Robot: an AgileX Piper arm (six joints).
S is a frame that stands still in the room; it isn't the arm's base.
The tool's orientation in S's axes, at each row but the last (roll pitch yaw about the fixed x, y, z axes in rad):
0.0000 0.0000 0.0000
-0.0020 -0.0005 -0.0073
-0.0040 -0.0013 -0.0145
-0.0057 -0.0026 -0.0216
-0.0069 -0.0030 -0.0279
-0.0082 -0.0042 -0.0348
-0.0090 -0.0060 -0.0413
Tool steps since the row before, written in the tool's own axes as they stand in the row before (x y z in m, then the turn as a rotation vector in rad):
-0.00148 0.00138 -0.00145 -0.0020 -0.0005 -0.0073
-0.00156 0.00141 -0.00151 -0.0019 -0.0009 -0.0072
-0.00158 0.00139 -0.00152 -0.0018 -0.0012 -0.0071
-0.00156 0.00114 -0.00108 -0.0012 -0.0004 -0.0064
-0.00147 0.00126 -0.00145 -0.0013 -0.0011 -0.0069
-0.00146 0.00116 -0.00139 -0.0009 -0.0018 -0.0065
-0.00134 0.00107 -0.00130 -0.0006 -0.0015 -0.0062
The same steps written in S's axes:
-0.00148 0.00138 -0.00145 -0.0020 -0.0005 -0.0073
-0.00155 0.00142 -0.00151 -0.0019 -0.0009 -0.0072
-0.00156 0.00141 -0.00153 -0.0018 -0.0012 -0.0071
-0.00153 0.00117 -0.00109 -0.0012 -0.0004 -0.0064
-0.00143 0.00129 -0.00146 -0.0013 -0.0011 -0.0069
-0.00141 0.00120 -0.00141 -0.0009 -0.0018 -0.0065
-0.00129 0.00111 -0.00132 -0.0006 -0.0015 -0.0062

